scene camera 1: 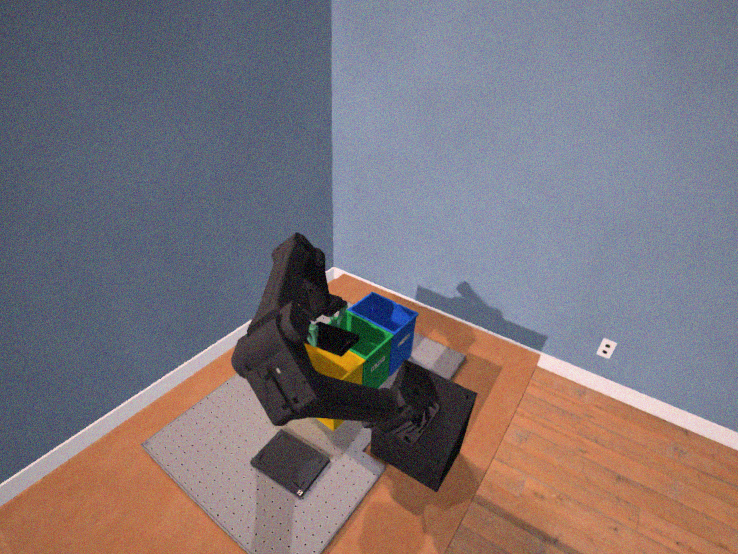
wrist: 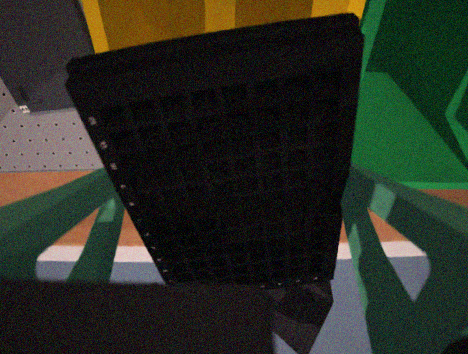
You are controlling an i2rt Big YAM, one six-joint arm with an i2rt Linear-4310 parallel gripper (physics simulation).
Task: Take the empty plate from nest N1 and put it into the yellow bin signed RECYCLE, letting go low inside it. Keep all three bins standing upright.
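Places are measured from the arm's base along level axes (x left, y back, z up), in millimetres.
Pixels of known places: gripper, fingertip midpoint: (scene camera 1: pixel 325 337) (wrist: pixel 233 176); arm's base, origin of the base link: (scene camera 1: pixel 413 415).
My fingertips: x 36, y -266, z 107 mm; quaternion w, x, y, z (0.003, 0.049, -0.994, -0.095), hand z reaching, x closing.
For each thing: its middle in the pictures, then the offset to it from my fingertips. Level surfaces: height alone.
- black plate, body centre: (wrist: pixel 238 199) (scene camera 1: pixel 329 337) dy +10, dx -3, dz +4 mm
- yellow bin, body centre: (wrist: pixel 226 8) (scene camera 1: pixel 324 381) dy -5, dx +6, dz -160 mm
- green bin, body centre: (wrist: pixel 404 17) (scene camera 1: pixel 355 355) dy -15, dx -126, dz -160 mm
- blue bin, body centre: (scene camera 1: pixel 381 333) dy -25, dx -257, dz -160 mm
- dark flat block, body centre: (wrist: pixel 36 43) (scene camera 1: pixel 290 460) dy +75, dx +202, dz -242 mm
- grey perforated board, its level: dz -250 mm
My gripper (scene camera 1: pixel 326 325) (wrist: pixel 233 176) is shut on the black plate (scene camera 1: pixel 337 339) (wrist: pixel 230 150), with one green finger at each side of it. The plate is held above the bins. In the scene view it overlaps the yellow bin (scene camera 1: pixel 335 361) and the near part of the green bin. In the wrist view the yellow bin (wrist: pixel 220 15) shows past the plate's upper edge. The plate and arm hide much of this bin, and its RECYCLE sign does not show. The yellow bin looks upright.
The green bin (scene camera 1: pixel 375 364) (wrist: pixel 405 115) stands upright beside the yellow one, and the blue bin (scene camera 1: pixel 403 345) stands beyond it. A dark flat block (scene camera 1: pixel 290 462) (wrist: pixel 50 55) lies on the grey perforated board (scene camera 1: pixel 196 447). The arm's black base (scene camera 1: pixel 456 429) is at the right.
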